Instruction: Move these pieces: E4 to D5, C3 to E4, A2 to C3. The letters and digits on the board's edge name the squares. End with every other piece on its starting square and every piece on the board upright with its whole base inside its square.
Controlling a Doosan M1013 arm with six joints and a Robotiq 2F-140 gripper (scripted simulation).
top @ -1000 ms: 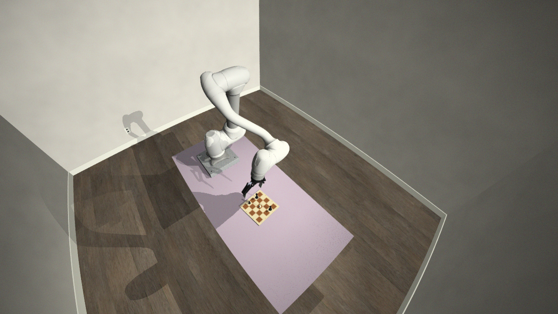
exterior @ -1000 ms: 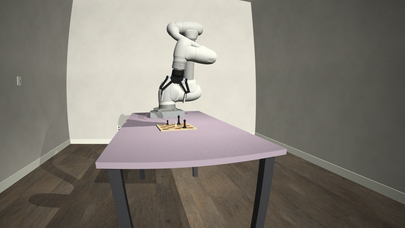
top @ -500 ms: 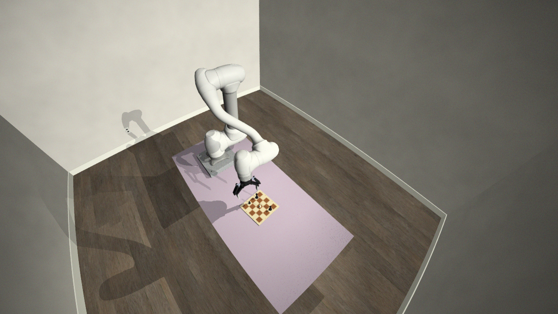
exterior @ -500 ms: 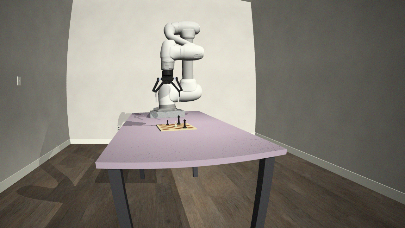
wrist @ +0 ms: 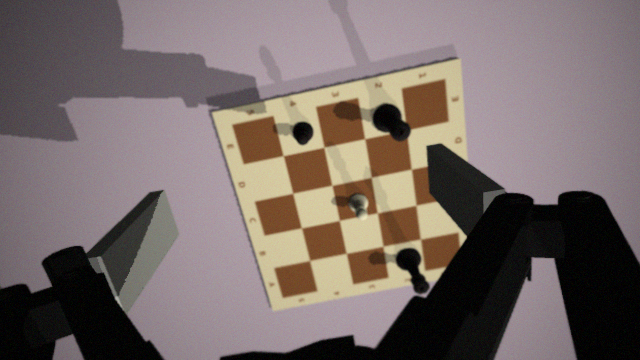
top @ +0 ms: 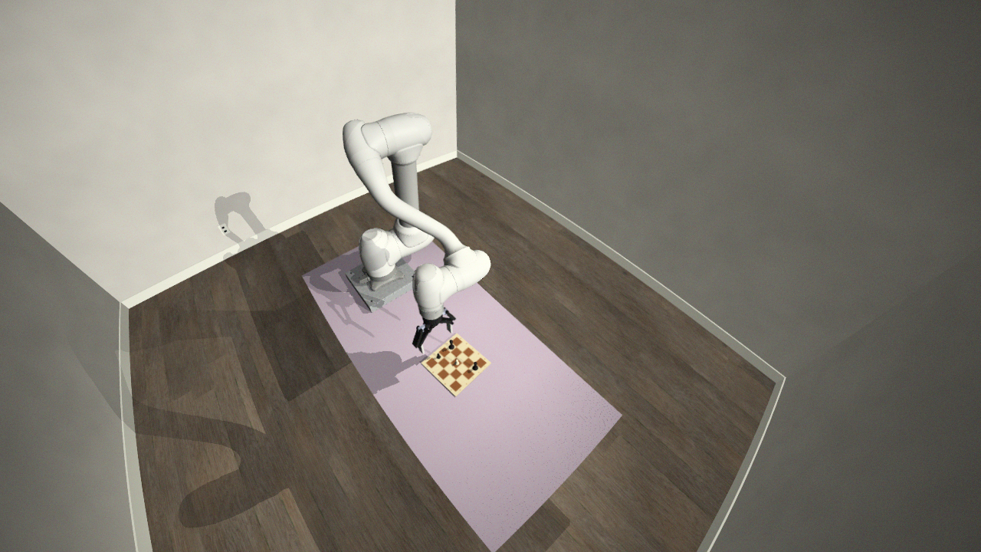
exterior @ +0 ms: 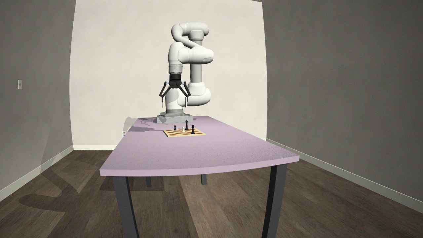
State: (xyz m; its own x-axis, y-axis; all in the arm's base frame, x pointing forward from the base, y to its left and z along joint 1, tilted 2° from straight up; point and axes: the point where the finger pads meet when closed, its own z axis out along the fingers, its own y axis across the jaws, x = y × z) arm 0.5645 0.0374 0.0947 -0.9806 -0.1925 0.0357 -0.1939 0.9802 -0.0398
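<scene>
Right now the black pawn is 14 cm below my hand. From my hand the other things lie so: white pawn: 7 cm ahead, 5 cm to the left, 14 cm below; chessboard: 7 cm ahead, 5 cm to the left, 15 cm below; tall black piece: 1 cm behind, 7 cm to the left, 12 cm below.
</scene>
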